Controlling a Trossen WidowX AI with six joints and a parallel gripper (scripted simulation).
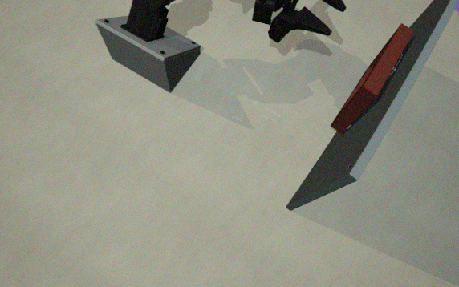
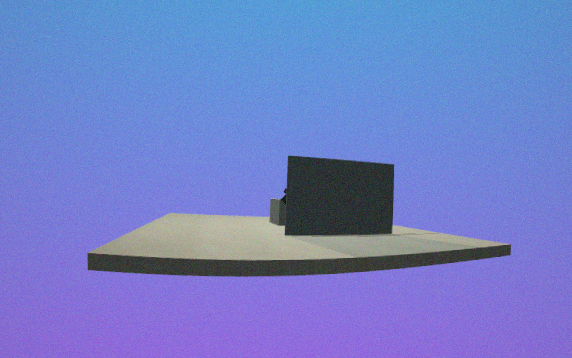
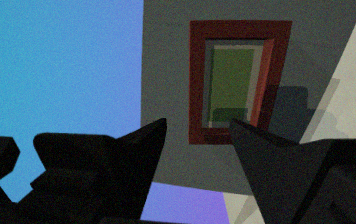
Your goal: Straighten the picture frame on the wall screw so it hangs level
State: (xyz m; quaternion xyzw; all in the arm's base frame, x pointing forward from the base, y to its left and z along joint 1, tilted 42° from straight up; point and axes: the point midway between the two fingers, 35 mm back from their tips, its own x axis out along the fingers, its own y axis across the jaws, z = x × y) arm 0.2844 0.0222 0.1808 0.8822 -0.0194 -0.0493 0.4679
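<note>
My gripper tip is 110 mm short of the picture frame, 20 mm to the left of it and 50 mm above it. The rest, counted from my gripper tip: wall panel: 120 mm ahead, 30 mm to the right, 60 mm below.
</note>
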